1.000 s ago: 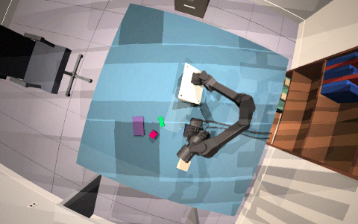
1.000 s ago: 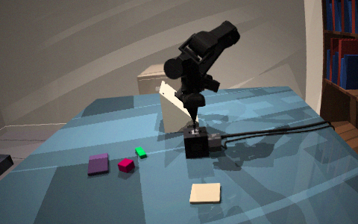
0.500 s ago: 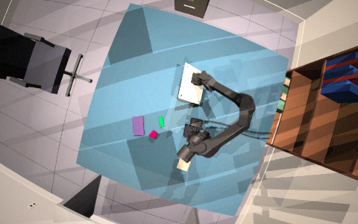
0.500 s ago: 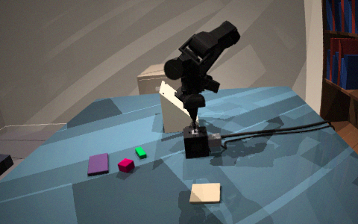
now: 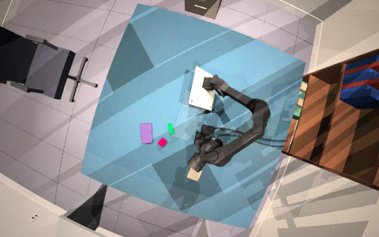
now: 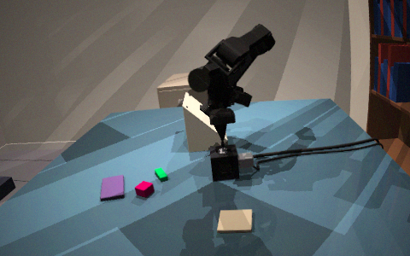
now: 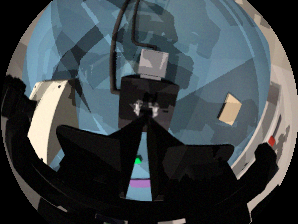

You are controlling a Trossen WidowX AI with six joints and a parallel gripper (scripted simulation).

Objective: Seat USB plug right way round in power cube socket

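Now: gripper tip 2 cm above the USB plug. Round my gripper tip: green block (2 cm behind, 20 cm to the right, 11 cm below); cream tile (24 cm ahead, 1 cm to the left, 11 cm below); socket (5 cm below).
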